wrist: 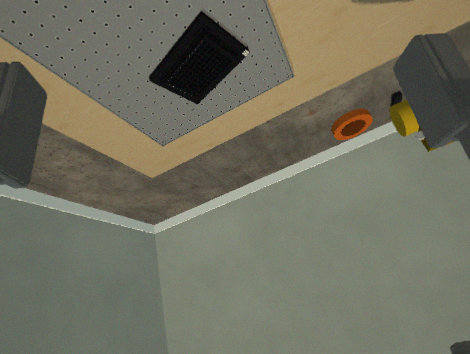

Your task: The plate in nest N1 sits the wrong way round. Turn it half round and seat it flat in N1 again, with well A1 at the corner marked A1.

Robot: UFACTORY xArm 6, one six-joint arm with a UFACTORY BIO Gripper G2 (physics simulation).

I see my gripper and a black 96-well plate.
